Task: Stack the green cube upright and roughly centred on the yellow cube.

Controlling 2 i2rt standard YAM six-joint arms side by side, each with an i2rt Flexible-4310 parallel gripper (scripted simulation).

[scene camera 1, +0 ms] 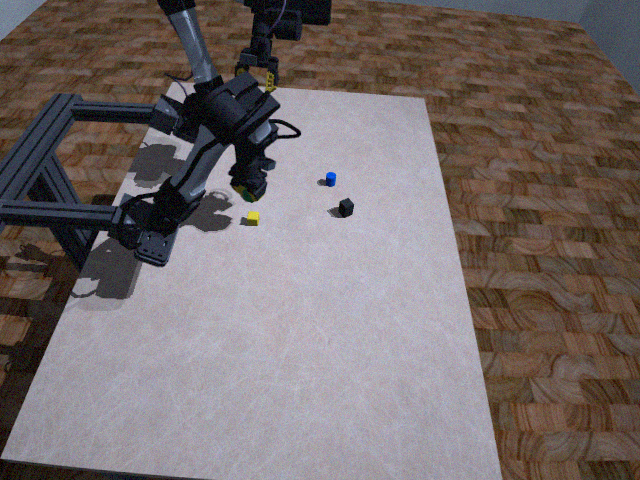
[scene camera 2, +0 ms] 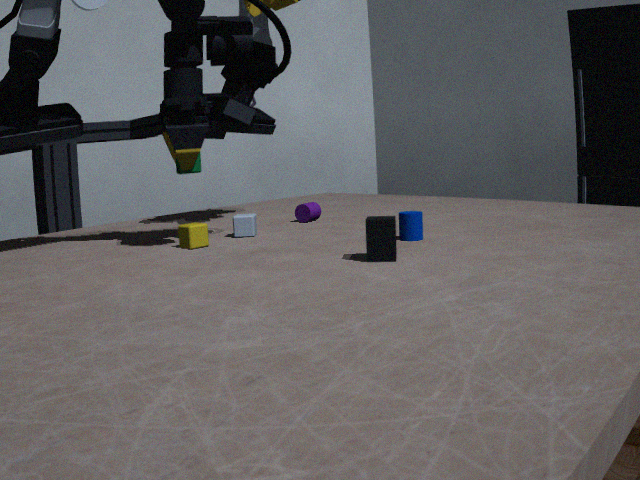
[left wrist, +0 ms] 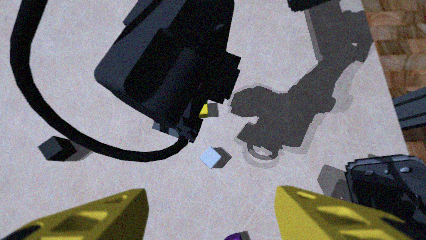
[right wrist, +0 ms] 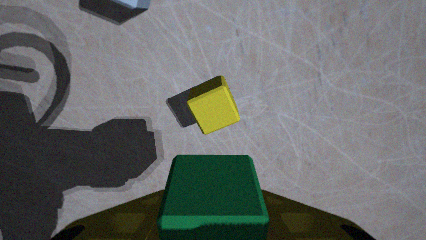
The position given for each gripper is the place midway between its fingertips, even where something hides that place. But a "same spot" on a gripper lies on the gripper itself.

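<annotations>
The right gripper is visible in scene camera 1, in the left wrist view, in scene camera 2 [185,169] and in the right wrist view [212,199]. On the right gripper [scene camera 1: 236,168] and [left wrist: 222,72] are the same spot.
</annotations>
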